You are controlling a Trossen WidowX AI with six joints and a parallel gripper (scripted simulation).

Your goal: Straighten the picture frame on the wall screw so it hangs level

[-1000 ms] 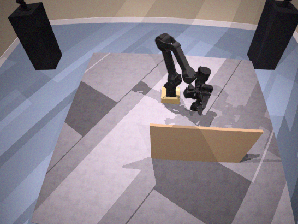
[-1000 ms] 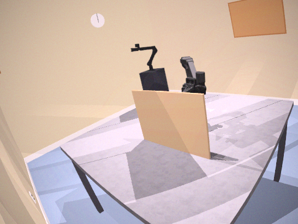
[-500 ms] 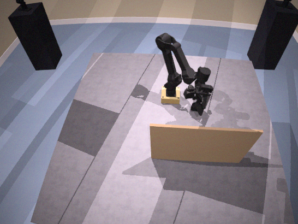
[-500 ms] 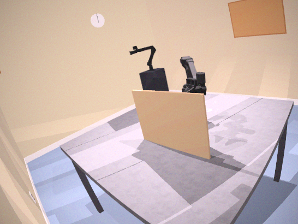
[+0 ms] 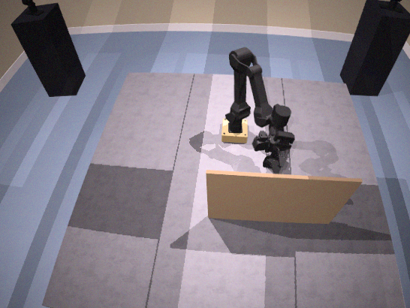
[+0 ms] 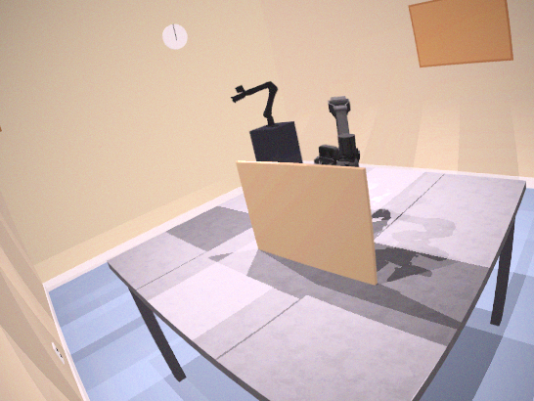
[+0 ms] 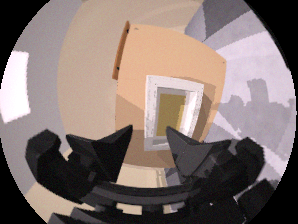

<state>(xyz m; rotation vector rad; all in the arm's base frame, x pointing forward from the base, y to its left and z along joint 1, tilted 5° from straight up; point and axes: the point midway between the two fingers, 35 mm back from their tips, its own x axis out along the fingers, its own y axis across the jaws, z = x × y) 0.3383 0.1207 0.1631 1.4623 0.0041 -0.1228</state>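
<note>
The picture frame is 6 cm below my gripper tip, 6 cm ahead of it and 1 cm to the right of it. From my gripper tip the other things lie so: tan wall panel (7 cm below, 7 cm ahead).
</note>
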